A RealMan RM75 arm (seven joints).
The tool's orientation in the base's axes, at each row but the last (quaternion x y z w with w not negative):
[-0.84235, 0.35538, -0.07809, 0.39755]
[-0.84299, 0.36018, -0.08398, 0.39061]
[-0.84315, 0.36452, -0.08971, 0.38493]
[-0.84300, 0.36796, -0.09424, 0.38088]
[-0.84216, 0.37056, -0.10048, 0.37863]
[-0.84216, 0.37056, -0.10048, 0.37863]
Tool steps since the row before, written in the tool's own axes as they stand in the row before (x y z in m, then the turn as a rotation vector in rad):
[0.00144, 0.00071, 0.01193, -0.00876, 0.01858, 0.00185]
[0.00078, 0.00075, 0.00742, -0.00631, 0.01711, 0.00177]
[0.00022, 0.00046, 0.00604, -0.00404, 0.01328, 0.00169]
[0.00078, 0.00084, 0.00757, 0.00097, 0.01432, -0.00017]
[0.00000, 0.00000, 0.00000, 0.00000, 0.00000, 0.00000]
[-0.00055, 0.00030, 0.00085, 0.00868, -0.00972, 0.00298]
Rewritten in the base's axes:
[0.00562, 0.00607, -0.00875, -0.01564, -0.00109, -0.01340]
[0.00330, 0.00359, -0.00570, -0.01310, -0.00215, -0.01263]
[0.00252, 0.00317, -0.00451, -0.00942, -0.00207, -0.01013]
[0.00342, 0.00343, -0.00593, -0.00724, -0.00706, -0.01019]
[0.00000, 0.00000, 0.00000, 0.00000, 0.00000, 0.00000]
[-0.00017, 0.00073, -0.00074, 0.01279, -0.00014, 0.00389]

